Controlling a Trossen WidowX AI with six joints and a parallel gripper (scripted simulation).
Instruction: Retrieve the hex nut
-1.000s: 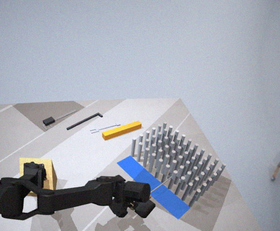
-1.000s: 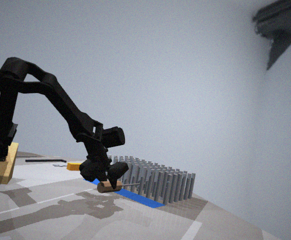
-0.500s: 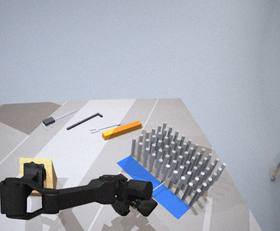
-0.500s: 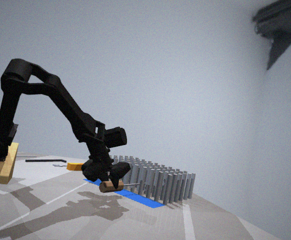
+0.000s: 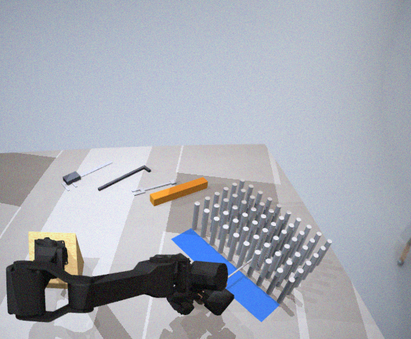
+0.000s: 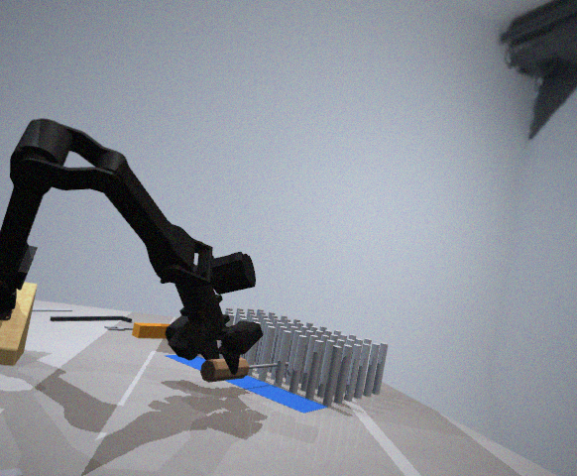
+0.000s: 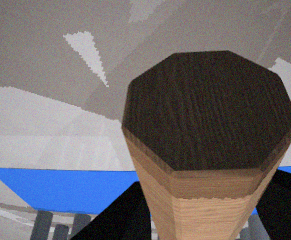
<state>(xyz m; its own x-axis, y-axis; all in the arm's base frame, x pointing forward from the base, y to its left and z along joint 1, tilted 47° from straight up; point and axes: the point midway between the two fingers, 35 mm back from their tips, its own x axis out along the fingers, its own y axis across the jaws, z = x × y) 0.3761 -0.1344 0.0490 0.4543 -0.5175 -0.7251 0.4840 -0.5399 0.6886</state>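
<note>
Right now the blue taped strip is 8 cm to the left of my gripper tip, 6 cm ahead of it and 3 cm below it. From my gripper tip the other things lie so: wooden-handled tool 9 cm ahead, 5 cm to the left; then orange bar 43 cm to the left, 2 cm below; then fork tool 47 cm to the left, 8 cm behind, 3 cm below.
</note>
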